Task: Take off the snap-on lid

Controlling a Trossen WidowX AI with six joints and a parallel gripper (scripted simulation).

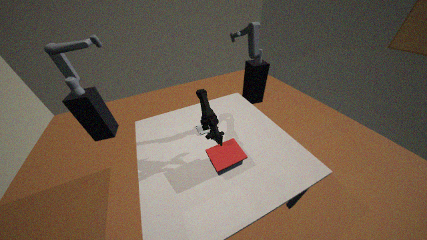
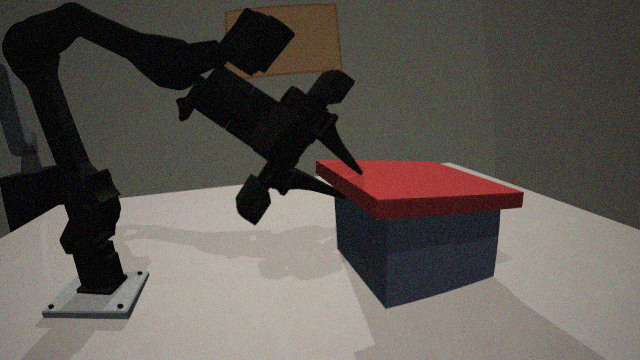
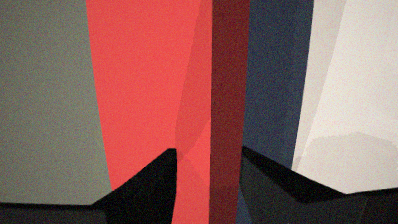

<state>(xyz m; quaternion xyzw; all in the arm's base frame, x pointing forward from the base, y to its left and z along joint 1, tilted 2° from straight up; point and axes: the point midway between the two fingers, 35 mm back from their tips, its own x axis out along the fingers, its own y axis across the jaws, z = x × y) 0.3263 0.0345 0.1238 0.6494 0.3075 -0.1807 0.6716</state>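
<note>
Right now the red lid is 80 mm ahead of my gripper tip and 10 mm to the left of it. From my gripper tip the other things lie so: blue storage box 70 mm ahead, 10 mm to the left, 60 mm below.
</note>
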